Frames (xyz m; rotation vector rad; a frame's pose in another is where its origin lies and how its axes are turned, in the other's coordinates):
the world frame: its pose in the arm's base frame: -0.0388 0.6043 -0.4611 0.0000 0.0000 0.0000
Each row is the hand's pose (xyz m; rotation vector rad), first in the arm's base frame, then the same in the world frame.
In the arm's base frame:
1: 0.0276 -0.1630 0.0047 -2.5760 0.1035 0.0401
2: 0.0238 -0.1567 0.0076 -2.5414 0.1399 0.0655
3: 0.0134 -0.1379 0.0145 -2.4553 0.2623 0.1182
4: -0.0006 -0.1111 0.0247 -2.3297 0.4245 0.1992
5: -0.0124 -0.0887 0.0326 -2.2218 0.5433 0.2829
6: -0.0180 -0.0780 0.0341 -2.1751 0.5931 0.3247
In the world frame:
1: 0.0664 -0.7673 0.4658 -2.5760 0.1035 0.0401
2: 0.0626 -0.7610 0.4687 -2.5414 0.1399 0.0655
3: 0.0522 -0.7422 0.4756 -2.4553 0.2623 0.1182
4: 0.0382 -0.7154 0.4858 -2.3297 0.4245 0.1992
5: 0.0264 -0.6930 0.4937 -2.2218 0.5433 0.2829
6: 0.0208 -0.6823 0.4952 -2.1751 0.5931 0.3247

